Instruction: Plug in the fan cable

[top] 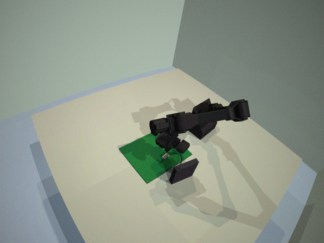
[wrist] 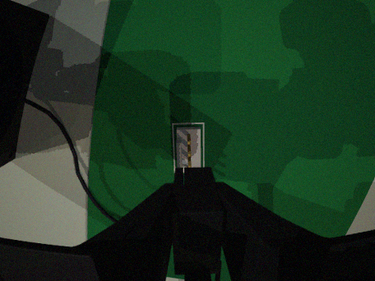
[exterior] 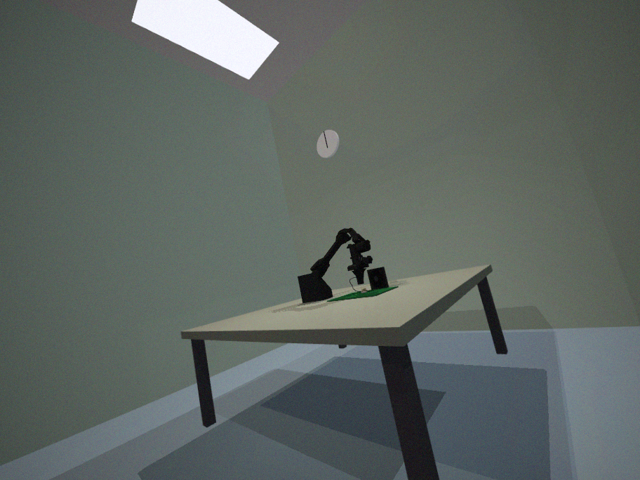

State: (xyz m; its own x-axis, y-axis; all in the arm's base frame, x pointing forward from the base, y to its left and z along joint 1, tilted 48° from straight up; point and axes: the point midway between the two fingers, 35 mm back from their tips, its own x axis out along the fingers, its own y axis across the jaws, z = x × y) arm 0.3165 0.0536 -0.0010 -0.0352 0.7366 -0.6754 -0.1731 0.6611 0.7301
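Now: the white four-pin header 60 mm below my gripper tip. Also, from my gripper tip: black plug 10 mm behind, 10 mm above; then green board 80 mm below, 50 mm to the right, 20 mm ahead; then dark fan 130 mm to the left, 20 mm ahead.
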